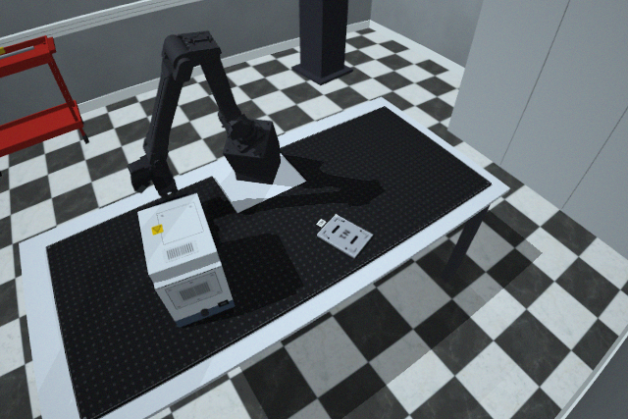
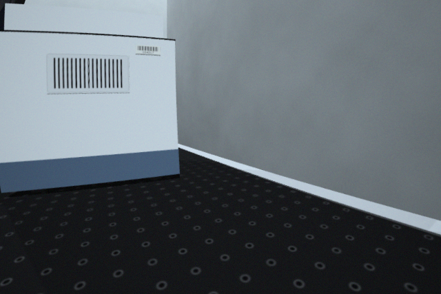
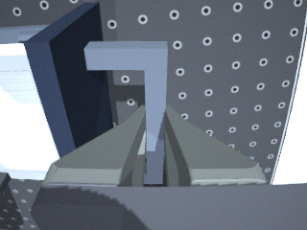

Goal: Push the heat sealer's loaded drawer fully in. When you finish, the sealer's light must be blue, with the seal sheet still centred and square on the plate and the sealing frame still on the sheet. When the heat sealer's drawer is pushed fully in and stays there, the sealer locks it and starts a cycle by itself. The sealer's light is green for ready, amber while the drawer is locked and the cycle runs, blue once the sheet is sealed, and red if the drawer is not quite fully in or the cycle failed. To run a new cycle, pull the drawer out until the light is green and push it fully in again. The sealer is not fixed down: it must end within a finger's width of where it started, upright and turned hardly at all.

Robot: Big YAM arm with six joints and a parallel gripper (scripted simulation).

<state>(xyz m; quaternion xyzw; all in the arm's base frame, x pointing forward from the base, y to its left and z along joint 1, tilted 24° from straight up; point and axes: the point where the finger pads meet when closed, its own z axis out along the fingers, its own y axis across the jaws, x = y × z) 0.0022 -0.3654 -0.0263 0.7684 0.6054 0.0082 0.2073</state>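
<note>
My gripper is now 10 cm short of the dark blue drawer, 3 cm to the left of it and 1 cm above it. From my hand the other things lie so: tiny tag (40 cm to the left, 39 cm ahead, 9 cm below).
</note>
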